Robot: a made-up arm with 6 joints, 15 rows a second.
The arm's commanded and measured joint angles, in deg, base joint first. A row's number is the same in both.
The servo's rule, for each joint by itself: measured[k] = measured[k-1] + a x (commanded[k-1-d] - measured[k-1]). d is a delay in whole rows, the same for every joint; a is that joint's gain. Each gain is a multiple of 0.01, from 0.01 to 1. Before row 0 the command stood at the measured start. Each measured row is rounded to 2 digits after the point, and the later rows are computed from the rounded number. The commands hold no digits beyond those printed.
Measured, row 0:
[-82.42 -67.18 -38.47 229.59 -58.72 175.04]
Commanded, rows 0 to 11:
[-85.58 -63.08 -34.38 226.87 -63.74 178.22]
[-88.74 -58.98 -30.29 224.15 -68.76 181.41]
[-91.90 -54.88 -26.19 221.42 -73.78 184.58]
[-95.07 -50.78 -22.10 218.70 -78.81 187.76]
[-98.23 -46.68 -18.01 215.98 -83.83 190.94]
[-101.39 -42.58 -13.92 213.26 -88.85 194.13]
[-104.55 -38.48 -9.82 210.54 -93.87 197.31]
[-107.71 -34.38 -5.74 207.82 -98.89 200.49]
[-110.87 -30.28 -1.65 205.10 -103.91 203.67]
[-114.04 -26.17 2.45 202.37 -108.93 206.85]
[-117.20 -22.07 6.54 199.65 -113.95 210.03]
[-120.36 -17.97 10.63 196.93 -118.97 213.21]
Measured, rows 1 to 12:
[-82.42 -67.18 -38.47 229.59 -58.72 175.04]
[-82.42 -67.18 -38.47 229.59 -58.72 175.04]
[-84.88 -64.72 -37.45 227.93 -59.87 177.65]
[-87.89 -61.28 -35.66 225.62 -61.91 180.73]
[-91.02 -57.44 -33.29 223.06 -64.64 183.89]
[-94.18 -53.44 -30.49 220.40 -67.90 187.06]
[-97.34 -49.38 -27.37 217.70 -71.56 190.24]
[-100.50 -45.30 -24.01 214.99 -75.54 193.43]
[-103.66 -41.21 -20.46 212.28 -79.76 196.61]
[-106.82 -37.11 -16.78 209.56 -84.16 199.79]
[-109.98 -33.01 -13.00 206.84 -88.70 202.97]
[-113.15 -28.91 -9.14 204.11 -93.35 206.15]
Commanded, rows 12 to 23:
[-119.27 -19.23 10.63 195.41 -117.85 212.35]
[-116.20 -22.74 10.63 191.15 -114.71 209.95]
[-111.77 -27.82 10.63 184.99 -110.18 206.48]
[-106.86 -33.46 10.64 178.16 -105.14 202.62]
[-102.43 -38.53 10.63 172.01 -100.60 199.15]
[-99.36 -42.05 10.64 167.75 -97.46 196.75]
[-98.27 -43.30 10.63 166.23 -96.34 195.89]
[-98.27 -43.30 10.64 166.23 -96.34 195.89]
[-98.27 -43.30 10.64 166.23 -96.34 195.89]
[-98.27 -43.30 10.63 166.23 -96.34 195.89]
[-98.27 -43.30 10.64 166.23 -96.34 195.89]
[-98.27 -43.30 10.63 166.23 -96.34 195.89]
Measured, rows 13 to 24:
[-116.31 -24.81 -5.22 201.39 -98.09 209.33]
[-119.47 -20.71 -1.26 198.67 -102.89 212.51]
[-119.31 -19.82 1.71 196.68 -106.33 212.38]
[-116.88 -21.57 3.94 193.31 -108.26 210.39]
[-112.89 -25.32 5.61 188.23 -108.70 207.18]
[-108.19 -30.20 6.87 182.09 -107.88 203.44]
[-103.70 -35.20 7.81 175.94 -106.21 199.92]
[-100.31 -39.31 8.52 170.94 -104.20 197.32]
[-98.72 -41.70 9.05 168.07 -102.39 196.15]
[-98.37 -42.66 9.45 166.95 -101.00 195.94]
[-98.29 -43.04 9.75 166.51 -99.93 195.90]
[-98.27 -43.20 9.97 166.34 -99.10 195.89]

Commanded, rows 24 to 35:
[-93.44 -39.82 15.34 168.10 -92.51 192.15]
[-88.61 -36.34 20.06 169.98 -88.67 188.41]
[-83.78 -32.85 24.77 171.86 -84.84 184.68]
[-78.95 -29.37 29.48 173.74 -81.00 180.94]
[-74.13 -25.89 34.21 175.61 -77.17 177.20]
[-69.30 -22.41 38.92 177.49 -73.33 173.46]
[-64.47 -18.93 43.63 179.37 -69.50 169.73]
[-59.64 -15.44 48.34 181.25 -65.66 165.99]
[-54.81 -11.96 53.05 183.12 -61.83 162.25]
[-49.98 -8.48 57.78 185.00 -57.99 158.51]
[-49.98 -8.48 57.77 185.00 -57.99 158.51]
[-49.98 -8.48 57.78 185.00 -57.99 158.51]
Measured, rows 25 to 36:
[-98.27 -43.26 10.14 166.27 -98.47 195.89]
[-98.27 -43.28 10.26 166.25 -97.98 195.89]
[-94.50 -41.20 11.53 167.38 -96.72 192.82]
[-89.91 -38.28 13.66 168.97 -94.87 189.20]
[-85.13 -35.02 16.44 170.73 -92.56 185.49]
[-80.31 -31.63 19.70 172.57 -89.90 181.76]
[-75.49 -28.19 23.33 174.42 -86.97 178.02]
[-70.66 -24.72 27.23 176.29 -83.83 174.28]
[-65.83 -21.25 31.33 178.17 -80.53 170.55]
[-61.00 -17.76 35.58 180.05 -77.11 166.81]
[-56.17 -14.28 39.95 181.92 -73.60 163.07]
[-51.34 -10.80 44.41 183.80 -70.01 159.33]

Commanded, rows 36 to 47:
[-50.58 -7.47 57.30 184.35 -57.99 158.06]
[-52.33 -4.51 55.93 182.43 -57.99 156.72]
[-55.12 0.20 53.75 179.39 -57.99 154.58]
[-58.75 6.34 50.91 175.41 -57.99 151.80]
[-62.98 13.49 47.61 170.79 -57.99 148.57]
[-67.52 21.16 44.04 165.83 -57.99 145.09]
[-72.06 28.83 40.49 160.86 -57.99 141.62]
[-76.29 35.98 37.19 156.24 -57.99 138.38]
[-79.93 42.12 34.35 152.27 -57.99 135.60]
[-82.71 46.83 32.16 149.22 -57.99 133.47]
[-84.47 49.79 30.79 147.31 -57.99 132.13]
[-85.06 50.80 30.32 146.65 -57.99 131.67]
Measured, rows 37 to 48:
[-50.28 -9.41 47.75 184.53 -67.25 158.66]
[-50.05 -8.85 50.26 184.82 -65.12 158.54]
[-50.46 -8.02 52.02 184.53 -63.48 158.15]
[-51.92 -5.91 53.00 183.25 -62.22 156.98]
[-54.42 -2.24 53.19 180.90 -61.25 155.01]
[-57.80 2.91 52.62 177.55 -60.50 152.38]
[-61.84 9.26 51.37 173.43 -59.92 149.26]
[-66.27 16.40 49.54 168.79 -59.48 145.84]
[-70.79 23.86 47.28 163.95 -59.14 142.38]
[-75.08 31.13 44.76 159.25 -58.88 139.10]
[-78.86 37.72 42.16 154.99 -58.68 136.23]
[-81.86 43.19 39.66 151.47 -58.52 133.97]

